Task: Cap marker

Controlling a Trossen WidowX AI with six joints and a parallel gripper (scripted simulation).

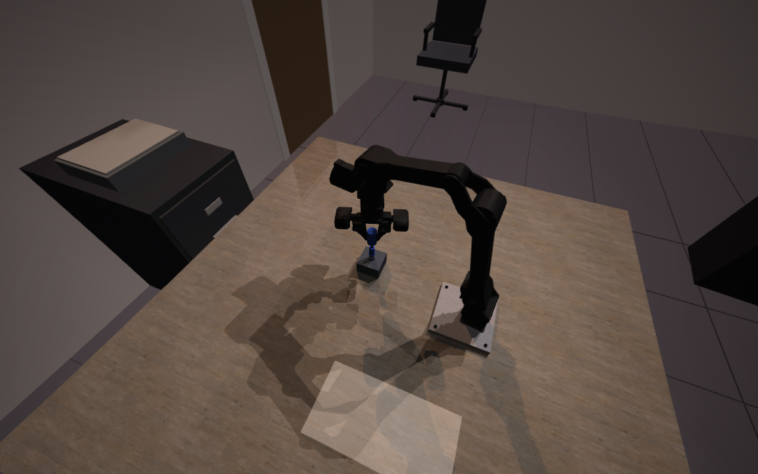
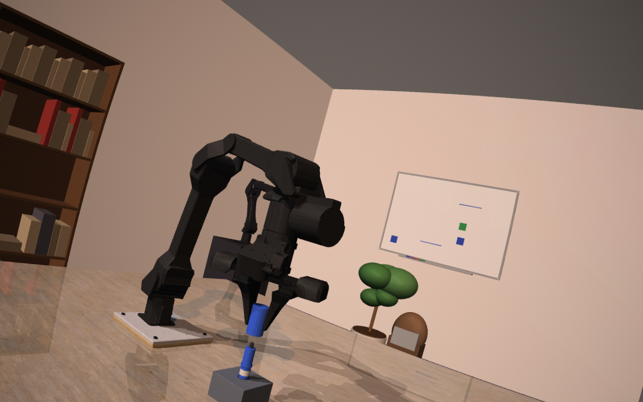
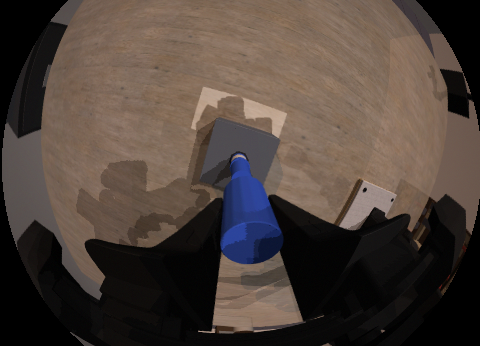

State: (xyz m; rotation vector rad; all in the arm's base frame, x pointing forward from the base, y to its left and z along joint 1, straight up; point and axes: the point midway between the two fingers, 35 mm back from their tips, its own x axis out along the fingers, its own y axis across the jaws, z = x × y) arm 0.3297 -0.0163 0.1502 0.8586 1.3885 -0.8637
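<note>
Right now my gripper tip is 110 mm above the holder block. Also, from my gripper tip: blue marker cap 10 mm above.
</note>
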